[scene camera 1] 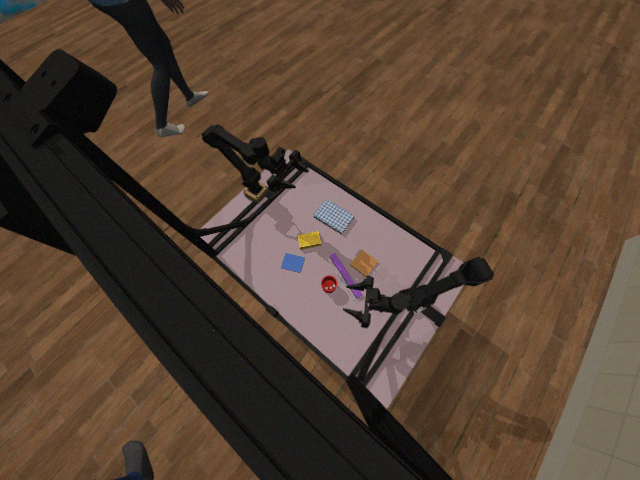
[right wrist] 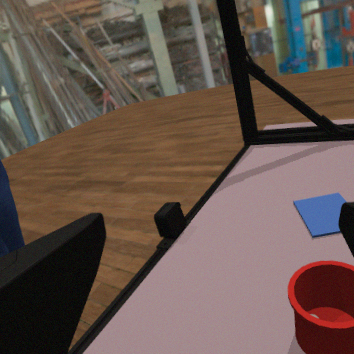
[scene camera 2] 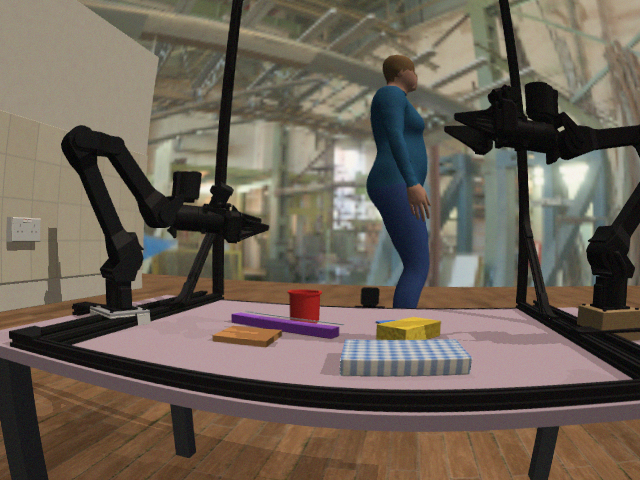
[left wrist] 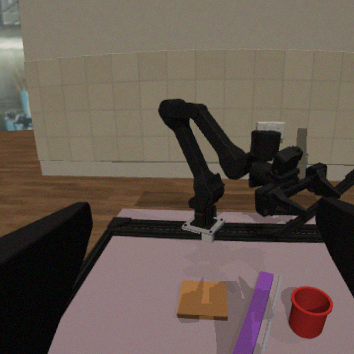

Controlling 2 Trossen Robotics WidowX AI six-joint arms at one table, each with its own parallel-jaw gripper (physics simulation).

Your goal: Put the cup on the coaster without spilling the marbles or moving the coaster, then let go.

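Frame: origin at the left arm's base, x ahead, y left, z up, level; centimetres.
Seen in the pictures: left gripper, between the fingertips: (scene camera 1: pixel 302 179) (scene camera 2: pixel 449 123) (left wrist: pixel 205 211); right gripper, between the fingertips: (scene camera 1: pixel 344 297) (right wrist: pixel 222 219) (scene camera 2: pixel 264 224); left arm's base, origin of its link: (scene camera 1: pixel 255 188) (scene camera 2: pixel 609 307); right arm's base, origin of its link: (scene camera 2: pixel 119 308) (left wrist: pixel 203 222).
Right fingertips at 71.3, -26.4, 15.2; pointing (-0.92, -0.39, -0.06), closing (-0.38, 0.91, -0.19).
Offsets run from my right fingertips to a thing's top centre, as dx, dy, dz. "pt": to the spot under its first point.
The red cup {-9.8, +4.3, -14.2} (scene camera 1: pixel 328 279) (scene camera 2: pixel 305 306) (left wrist: pixel 307 321) (right wrist: pixel 316 336) stands upright on the table, apart from the coaster. Pale marbles {pt -9.2, +3.7, -19.0} (scene camera 1: pixel 329 287) (right wrist: pixel 314 316) lie inside it. The flat blue square coaster {-31.2, +4.7, -20.7} (scene camera 1: pixel 293 262) (scene camera 2: pixel 385 321) (right wrist: pixel 319 216) lies beyond the cup in the right wrist view; the yellow block mostly hides it in scene camera 2. My right gripper (scene camera 1: pixel 346 298) (scene camera 2: pixel 267 227) (right wrist: pixel 222 219) is open and empty, raised above the table near the cup. My left gripper (scene camera 1: pixel 300 176) (scene camera 2: pixel 450 122) is open and empty, high at the table's other end.
A purple bar {-6.6, +12.3, -19.0} (scene camera 1: pixel 341 271) (scene camera 2: pixel 284 324) (left wrist: pixel 257 310) with a thin clear strip {pt -7.7, +10.3, -19.0} (left wrist: pixel 272 312) lies beside the cup. An orange block {-1.7, +23.2, -19.9} (scene camera 1: pixel 363 262) (scene camera 2: pixel 247 335) (left wrist: pixel 203 299), a yellow block {-30.7, +18.5, -18.1} (scene camera 1: pixel 309 239) (scene camera 2: pixel 408 329) and a checked block {-27.8, +37.0, -18.6} (scene camera 1: pixel 333 215) (scene camera 2: pixel 405 356) also lie there. Black rails (scene camera 2: pixel 310 395) edge the table.
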